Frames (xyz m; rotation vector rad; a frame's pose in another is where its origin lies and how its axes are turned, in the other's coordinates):
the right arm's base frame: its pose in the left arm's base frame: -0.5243 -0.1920 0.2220 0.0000 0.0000 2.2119
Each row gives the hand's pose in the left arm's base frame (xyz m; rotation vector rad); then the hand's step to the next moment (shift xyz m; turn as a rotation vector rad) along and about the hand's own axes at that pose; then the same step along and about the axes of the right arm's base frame.
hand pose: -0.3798 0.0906 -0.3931 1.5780 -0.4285 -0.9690
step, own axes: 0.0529 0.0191 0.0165 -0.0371 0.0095 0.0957
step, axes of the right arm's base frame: -0.0569 0.0140 -0.0001 0.0272 0.0966 0.0237
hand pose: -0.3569 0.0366 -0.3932 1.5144 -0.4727 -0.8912
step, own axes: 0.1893 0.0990 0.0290 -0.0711 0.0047 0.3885
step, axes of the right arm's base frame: -0.2096 0.0129 0.0486 0.0422 0.3903 0.0432
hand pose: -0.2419 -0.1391 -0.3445 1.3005 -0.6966 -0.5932
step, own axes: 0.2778 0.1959 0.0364 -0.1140 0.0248 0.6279
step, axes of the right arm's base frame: -0.2503 -0.0107 0.2326 0.0696 0.6289 0.0869
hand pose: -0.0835 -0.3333 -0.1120 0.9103 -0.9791 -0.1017
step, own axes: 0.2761 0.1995 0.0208 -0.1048 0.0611 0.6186
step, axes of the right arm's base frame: -0.0593 -0.0605 0.3306 0.0888 0.6131 0.1165
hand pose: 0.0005 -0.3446 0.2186 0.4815 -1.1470 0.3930
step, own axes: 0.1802 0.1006 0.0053 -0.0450 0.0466 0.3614
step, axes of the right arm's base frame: 0.0674 -0.0604 0.1856 0.0598 0.3522 0.0849
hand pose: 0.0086 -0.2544 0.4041 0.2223 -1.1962 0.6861
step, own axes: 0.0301 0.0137 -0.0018 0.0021 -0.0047 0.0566
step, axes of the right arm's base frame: 0.0188 -0.0129 0.0240 -0.0008 0.0516 0.0239
